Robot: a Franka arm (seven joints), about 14 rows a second.
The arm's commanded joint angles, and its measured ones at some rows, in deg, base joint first. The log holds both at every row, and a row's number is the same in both.
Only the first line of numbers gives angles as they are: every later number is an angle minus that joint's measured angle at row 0.
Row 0, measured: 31.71 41.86 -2.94 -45.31 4.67 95.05 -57.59
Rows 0 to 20, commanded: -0.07 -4.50 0.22 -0.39 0.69 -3.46 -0.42; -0.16 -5.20 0.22 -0.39 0.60 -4.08 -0.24; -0.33 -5.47 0.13 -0.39 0.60 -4.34 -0.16; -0.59 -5.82 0.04 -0.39 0.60 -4.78 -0.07; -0.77 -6.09 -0.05 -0.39 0.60 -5.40 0.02; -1.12 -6.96 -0.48 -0.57 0.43 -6.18 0.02; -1.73 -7.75 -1.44 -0.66 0.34 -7.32 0.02; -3.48 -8.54 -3.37 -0.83 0.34 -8.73 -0.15; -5.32 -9.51 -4.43 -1.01 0.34 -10.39 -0.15; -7.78 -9.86 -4.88 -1.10 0.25 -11.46 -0.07; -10.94 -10.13 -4.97 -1.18 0.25 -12.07 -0.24; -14.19 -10.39 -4.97 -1.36 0.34 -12.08 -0.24; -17.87 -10.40 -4.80 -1.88 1.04 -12.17 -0.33; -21.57 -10.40 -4.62 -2.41 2.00 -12.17 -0.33; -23.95 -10.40 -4.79 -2.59 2.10 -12.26 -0.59; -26.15 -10.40 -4.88 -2.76 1.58 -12.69 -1.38; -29.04 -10.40 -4.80 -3.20 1.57 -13.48 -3.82; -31.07 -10.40 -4.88 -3.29 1.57 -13.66 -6.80; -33.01 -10.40 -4.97 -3.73 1.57 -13.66 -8.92; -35.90 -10.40 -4.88 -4.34 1.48 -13.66 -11.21; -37.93 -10.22 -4.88 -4.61 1.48 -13.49 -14.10
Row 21, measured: -34.05 -8.73 -5.86 -2.70 0.99 -12.68 -9.27
